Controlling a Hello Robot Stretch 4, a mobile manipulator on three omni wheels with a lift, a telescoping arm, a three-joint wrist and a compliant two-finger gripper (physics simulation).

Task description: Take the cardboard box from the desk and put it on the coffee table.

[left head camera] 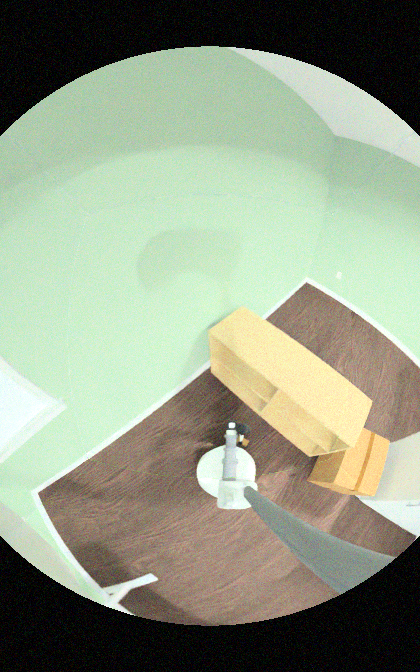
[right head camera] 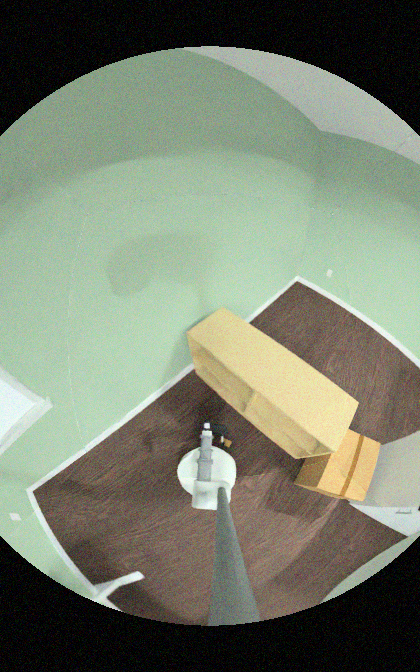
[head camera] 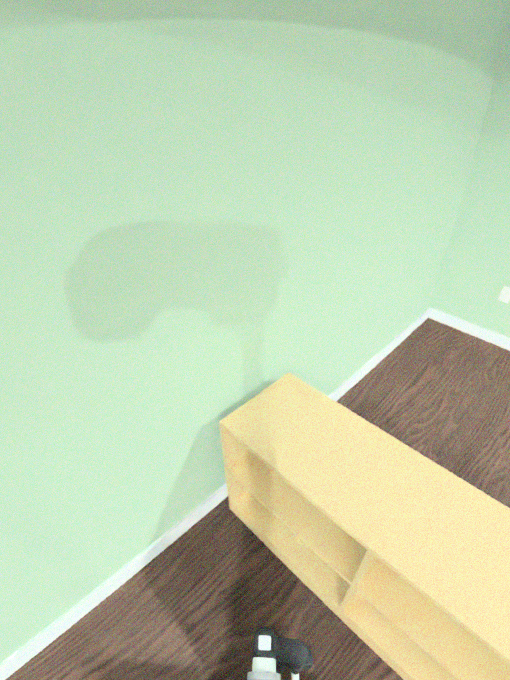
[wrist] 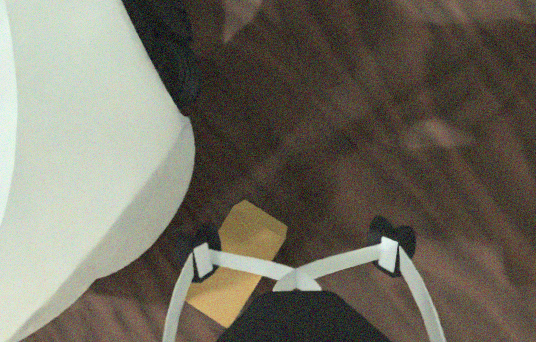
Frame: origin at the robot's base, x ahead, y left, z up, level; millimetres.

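Seen in the pictures: gripper, between the fingertips: (head camera: 290,674) (wrist: 293,238).
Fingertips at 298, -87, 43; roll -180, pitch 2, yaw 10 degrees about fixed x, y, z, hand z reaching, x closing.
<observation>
Offsets run from my fingertips to a thing's top centre, as dx, dy, dz.
A small brown cardboard-coloured box @[-47, -34, -10] (wrist: 252,230) (left head camera: 244,441) (right head camera: 228,443) shows low beside the robot's base, seemingly on the floor. In the wrist view it lies below and partly behind the left finger, not held. My gripper (wrist: 293,238) is open, with its fingers spread wide apart above the dark floor. In the head camera the dark wrist (head camera: 290,651) shows at the bottom edge; the fingertips are cut off there. A larger orange-brown box @[-362, -917, +336] (left head camera: 359,465) (right head camera: 350,467) with a darker band stands at the right. No desk or coffee table can be made out for certain.
A long pale wood shelf unit (head camera: 351,466) (left head camera: 300,367) (right head camera: 282,372) stands ahead and right, one end near the green wall. The robot's white round base (wrist: 100,150) (left head camera: 207,465) (right head camera: 187,470) is close to the gripper. A pale panel (left head camera: 405,472) (right head camera: 400,475) stands beyond the larger box.
</observation>
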